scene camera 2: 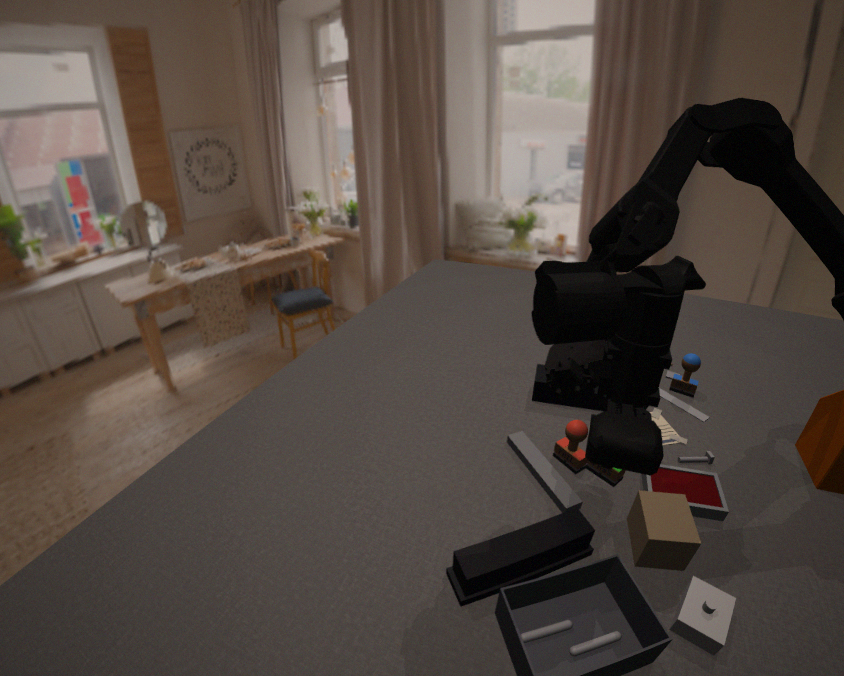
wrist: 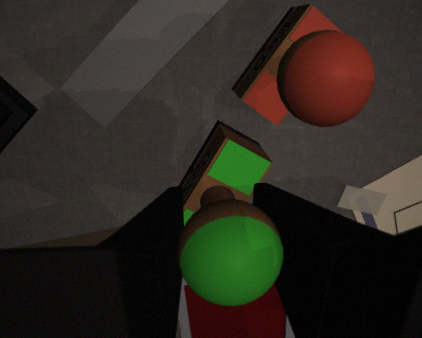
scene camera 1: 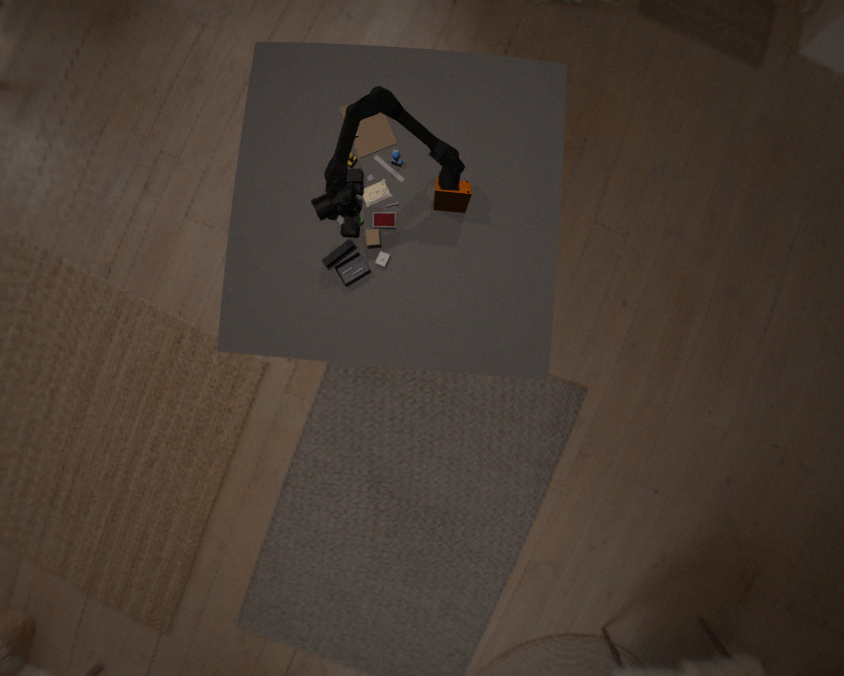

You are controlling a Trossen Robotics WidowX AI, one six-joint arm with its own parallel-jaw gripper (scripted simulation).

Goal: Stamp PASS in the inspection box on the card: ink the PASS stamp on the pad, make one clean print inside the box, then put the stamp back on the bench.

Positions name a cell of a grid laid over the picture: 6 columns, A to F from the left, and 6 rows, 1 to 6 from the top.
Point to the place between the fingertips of my gripper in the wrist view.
D4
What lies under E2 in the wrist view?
A red-knobbed stamp.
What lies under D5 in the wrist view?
A green-knobbed pass stamp.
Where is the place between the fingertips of my gripper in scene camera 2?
At E5
